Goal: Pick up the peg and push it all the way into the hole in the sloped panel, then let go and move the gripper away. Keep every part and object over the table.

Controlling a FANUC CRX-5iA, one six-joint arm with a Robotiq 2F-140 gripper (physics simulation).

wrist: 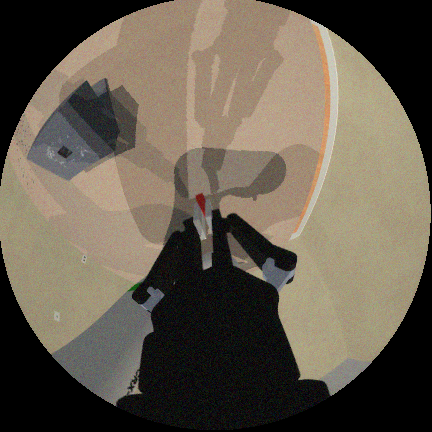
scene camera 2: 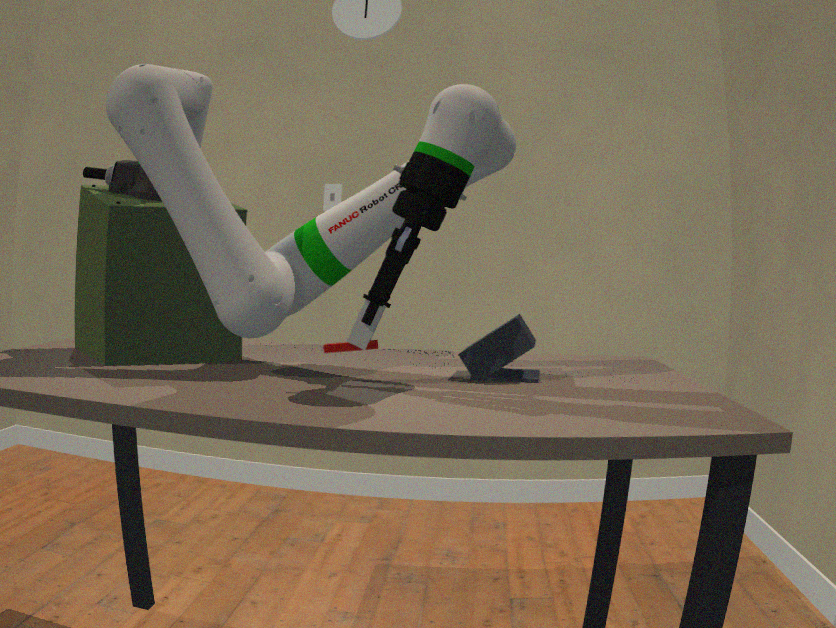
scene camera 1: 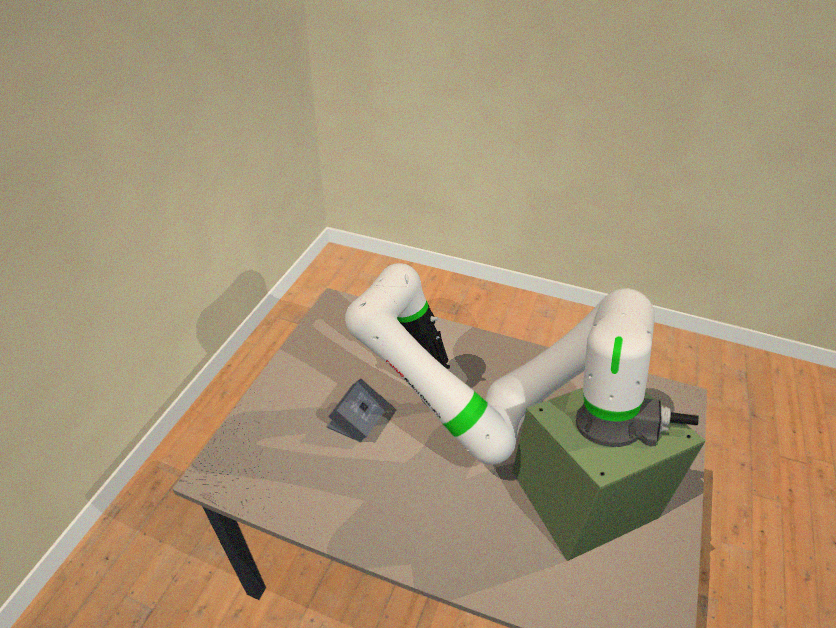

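Where they show: gripper, between the fingertips: point(wrist: 204, 208) point(scene camera 2: 356, 345); arm's base, origin of its link: point(scene camera 1: 609, 424).
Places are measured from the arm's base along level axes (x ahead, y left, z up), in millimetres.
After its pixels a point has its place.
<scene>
The red peg point(scene camera 2: 335, 348) @(x 378, y -207, z -251 mm) point(wrist: 200, 198) @(x 438, y -205, z -238 mm) is held between the fingertips, lying nearly level and sticking out on both sides of them in scene camera 2. My gripper point(scene camera 2: 362, 343) @(x 409, y -203, z -246 mm) point(wrist: 204, 208) @(x 409, y -203, z -246 mm) is shut on it and tilted, above the table. In scene camera 1 the fingertips and the peg are hidden behind the forearm. The dark grey sloped panel point(scene camera 1: 353, 413) @(x 635, y -24, z -224 mm) point(scene camera 2: 498, 344) @(x 625, y -126, z -244 mm) point(wrist: 76, 159) @(x 595, y -57, z -247 mm) stands on the table, apart from the peg. Its small square hole point(scene camera 1: 364, 406) @(x 620, y -67, z -240 mm) point(wrist: 64, 152) @(x 619, y -52, z -239 mm) shows in scene camera 1 and in the wrist view; it does not show in scene camera 2.
The arm's green base block point(scene camera 1: 608, 500) @(x -21, y 164, z -49 mm) point(scene camera 2: 168, 283) @(x 69, y -118, z -164 mm) stands on the table point(scene camera 1: 405, 500) @(x 434, y 144, z -303 mm) point(scene camera 2: 473, 442) @(x 560, y -550, z -310 mm). The forearm point(scene camera 1: 422, 371) @(x 442, y -17, z 16 mm) reaches over the table between the base block and the panel in scene camera 1. Walls stand beyond the table.
</scene>
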